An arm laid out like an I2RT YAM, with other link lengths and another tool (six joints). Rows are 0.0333 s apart.
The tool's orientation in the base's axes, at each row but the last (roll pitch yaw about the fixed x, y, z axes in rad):
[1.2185, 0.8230, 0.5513]
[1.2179, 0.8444, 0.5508]
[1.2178, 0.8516, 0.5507]
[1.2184, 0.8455, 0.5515]
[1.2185, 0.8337, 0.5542]
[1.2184, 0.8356, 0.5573]
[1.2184, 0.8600, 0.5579]
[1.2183, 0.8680, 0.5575]
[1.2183, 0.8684, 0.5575]
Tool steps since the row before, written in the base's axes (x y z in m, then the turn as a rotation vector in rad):
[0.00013, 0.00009, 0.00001, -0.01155, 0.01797, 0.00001]
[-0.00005, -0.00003, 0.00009, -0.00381, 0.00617, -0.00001]
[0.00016, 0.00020, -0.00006, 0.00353, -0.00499, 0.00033]
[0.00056, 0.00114, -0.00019, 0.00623, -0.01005, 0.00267]
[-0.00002, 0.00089, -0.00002, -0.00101, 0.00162, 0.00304]
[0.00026, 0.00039, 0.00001, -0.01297, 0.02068, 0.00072]
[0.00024, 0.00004, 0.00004, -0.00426, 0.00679, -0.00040]
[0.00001, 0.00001, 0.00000, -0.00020, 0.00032, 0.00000]
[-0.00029, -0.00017, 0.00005, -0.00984, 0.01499, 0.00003]
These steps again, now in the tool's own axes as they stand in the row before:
[0.00010, 0.00012, 0.00003, -0.00030, 0.00708, -0.02015]
[-0.00011, 0.00002, 0.00001, 0.00000, 0.00249, -0.00681]
[0.00020, 0.00016, -0.00003, 0.00001, -0.00162, 0.00590]
[0.00085, 0.00087, -0.00040, -0.00197, -0.00239, 0.01172]
[0.00032, 0.00057, -0.00061, -0.00226, 0.00257, -0.00109]
[0.00028, 0.00037, -0.00007, -0.00058, 0.00883, -0.02276]
[0.00012, 0.00015, 0.00016, 0.00029, 0.00251, -0.00762]
[0.00001, 0.00001, 0.00000, 0.00000, 0.00013, -0.00035]
[-0.00026, -0.00021, -0.00009, -0.00029, 0.00591, -0.01693]

